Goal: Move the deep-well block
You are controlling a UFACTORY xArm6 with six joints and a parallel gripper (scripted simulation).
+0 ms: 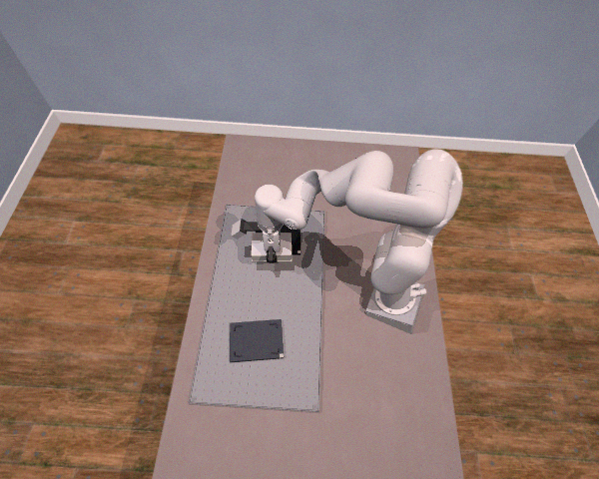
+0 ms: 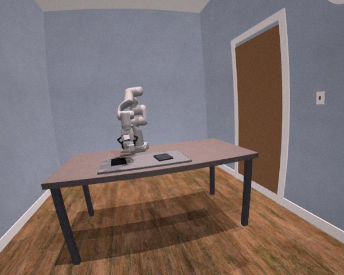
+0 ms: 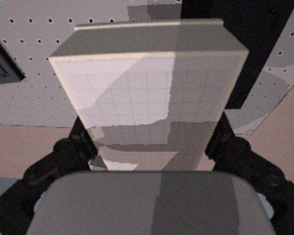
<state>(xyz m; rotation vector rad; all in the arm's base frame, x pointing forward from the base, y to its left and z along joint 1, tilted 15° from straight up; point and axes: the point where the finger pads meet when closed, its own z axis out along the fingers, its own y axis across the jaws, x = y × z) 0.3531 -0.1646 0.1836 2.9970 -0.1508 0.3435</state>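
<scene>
Right now my hand is 3 cm past the black plate nest N2, 9 cm to the left of it and 11 cm above it. Also, from my hand: white deep-well block: right at my hand; dark plate nest N1: 8 cm ahead, 26 cm to the left, 11 cm below.
</scene>
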